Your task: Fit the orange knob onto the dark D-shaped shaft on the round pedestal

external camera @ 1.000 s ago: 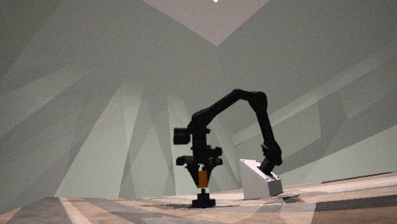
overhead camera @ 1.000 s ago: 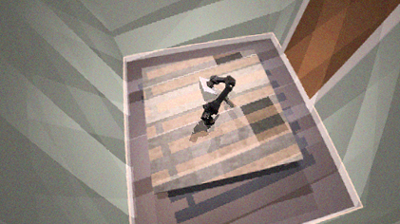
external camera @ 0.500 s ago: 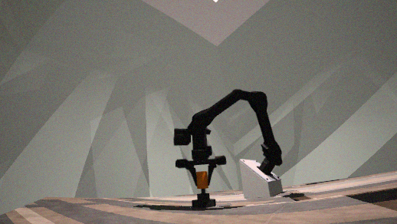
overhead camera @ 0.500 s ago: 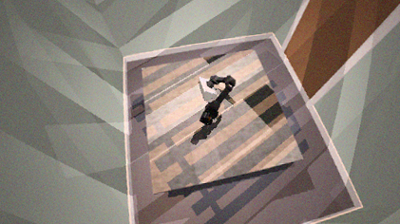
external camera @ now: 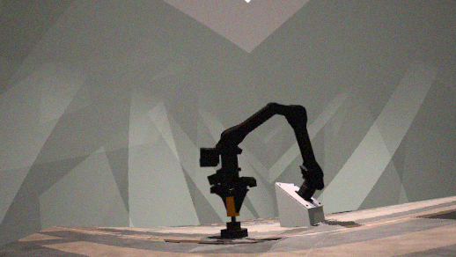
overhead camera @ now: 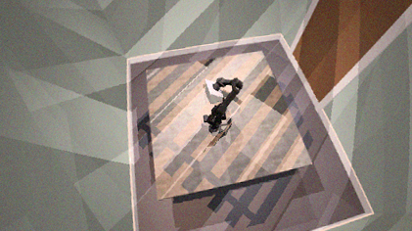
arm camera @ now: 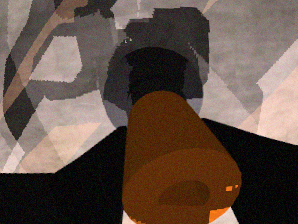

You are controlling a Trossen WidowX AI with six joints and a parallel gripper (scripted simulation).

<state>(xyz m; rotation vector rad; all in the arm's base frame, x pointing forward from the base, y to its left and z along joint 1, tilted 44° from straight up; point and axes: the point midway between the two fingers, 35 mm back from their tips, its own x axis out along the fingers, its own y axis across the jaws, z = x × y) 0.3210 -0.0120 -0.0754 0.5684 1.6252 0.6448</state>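
Now: the orange knob 20 mm above my gripper tip. The rest, counted from my gripper tip: dark round pedestal (40 mm below).
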